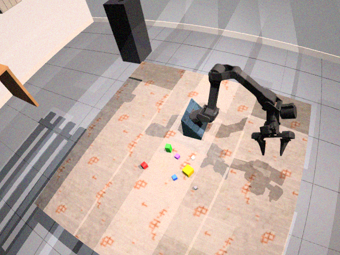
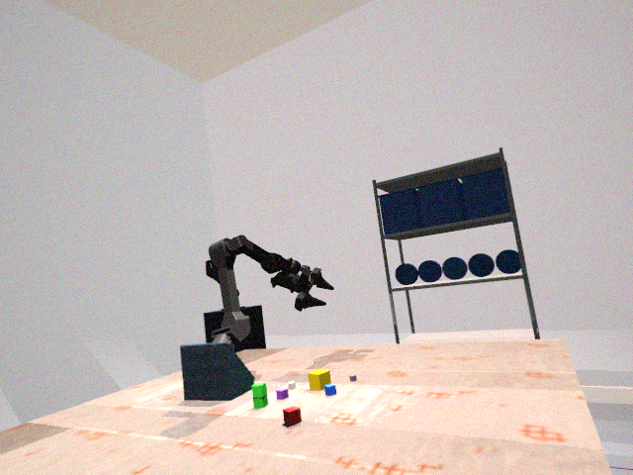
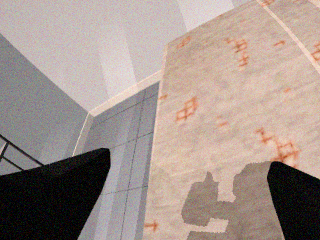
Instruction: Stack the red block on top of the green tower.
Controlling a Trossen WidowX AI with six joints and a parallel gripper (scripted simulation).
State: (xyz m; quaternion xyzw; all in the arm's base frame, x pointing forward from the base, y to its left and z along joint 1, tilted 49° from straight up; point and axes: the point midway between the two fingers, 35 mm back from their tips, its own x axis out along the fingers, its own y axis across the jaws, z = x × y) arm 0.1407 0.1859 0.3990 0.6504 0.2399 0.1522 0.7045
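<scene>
Right now the red block is 590 mm to the right of my gripper tip, 200 mm below it and 170 mm ahead of it. Also, from my gripper tip: purple cube (450 mm to the right, 210 mm below, 50 mm ahead); blue cube (410 mm to the right, 210 mm below, 170 mm ahead); yellow block (360 mm to the right, 200 mm below, 110 mm ahead).
</scene>
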